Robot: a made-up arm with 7 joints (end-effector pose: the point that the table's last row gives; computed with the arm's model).
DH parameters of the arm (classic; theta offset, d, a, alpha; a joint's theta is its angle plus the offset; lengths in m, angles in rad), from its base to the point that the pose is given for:
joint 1: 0 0.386 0 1.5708
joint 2: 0 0.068 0 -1.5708
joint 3: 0 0.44 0.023 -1.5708
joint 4: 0 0.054 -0.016 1.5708
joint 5: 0 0.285 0 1.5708
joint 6: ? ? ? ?
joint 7: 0 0.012 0 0
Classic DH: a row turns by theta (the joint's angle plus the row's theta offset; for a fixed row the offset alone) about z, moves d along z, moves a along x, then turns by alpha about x.
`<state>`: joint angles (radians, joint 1 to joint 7).
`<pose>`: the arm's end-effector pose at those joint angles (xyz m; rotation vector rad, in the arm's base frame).
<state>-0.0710 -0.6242 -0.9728 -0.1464 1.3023 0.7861 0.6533</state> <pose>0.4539 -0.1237 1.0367 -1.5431 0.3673 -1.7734</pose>
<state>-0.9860 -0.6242 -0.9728 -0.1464 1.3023 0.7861 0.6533</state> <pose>0.1787 -0.4351 1.0367 -1.4717 1.2176 -2.4230</pose>
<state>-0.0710 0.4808 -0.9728 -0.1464 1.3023 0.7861 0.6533</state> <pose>-0.3797 -0.0644 1.0906 -0.4212 -0.2528 -2.3341</pose>
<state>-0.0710 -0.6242 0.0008 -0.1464 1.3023 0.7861 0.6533</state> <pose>0.4718 -0.1196 1.0240 -1.0274 0.1734 -0.9648</pose>
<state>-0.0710 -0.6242 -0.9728 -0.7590 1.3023 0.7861 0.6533</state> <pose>0.3324 0.0543 1.0479 -1.4698 -0.4058 -1.8903</pose>
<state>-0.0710 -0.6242 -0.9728 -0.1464 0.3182 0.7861 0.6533</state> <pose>0.3989 -0.0590 1.0639 1.5939 -0.5462 2.4301</pose>
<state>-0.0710 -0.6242 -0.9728 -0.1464 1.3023 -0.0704 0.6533</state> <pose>0.5198 -0.1032 1.0133 -2.3881 0.5007 -1.0838</pose>
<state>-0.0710 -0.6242 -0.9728 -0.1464 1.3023 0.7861 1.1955</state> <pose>0.4539 -0.1237 1.0367 -1.2856 0.7103 -1.3457</pose>
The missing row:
joint 6: 1.5708 0.078 0.087 1.5708
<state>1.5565 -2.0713 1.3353 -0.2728 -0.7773 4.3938 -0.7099</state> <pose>0.1452 0.5686 0.0261 0.2930 1.2120 -2.6780</pose>
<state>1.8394 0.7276 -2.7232 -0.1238 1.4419 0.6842 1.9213</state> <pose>0.2257 -0.5168 0.9657 -0.1608 0.8232 -0.3894</pose>
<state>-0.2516 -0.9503 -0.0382 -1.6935 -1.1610 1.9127 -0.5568</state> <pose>0.1106 0.0153 0.7341 -0.9134 -0.3450 0.9580</pose>
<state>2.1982 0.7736 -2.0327 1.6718 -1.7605 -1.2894 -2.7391</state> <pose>0.5690 -0.1780 0.6437 -0.5569 -1.4336 1.6099</pose>
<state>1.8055 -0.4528 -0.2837 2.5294 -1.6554 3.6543 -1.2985</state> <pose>0.0200 0.3543 0.5865 0.9312 -0.8850 -1.1520</pose>
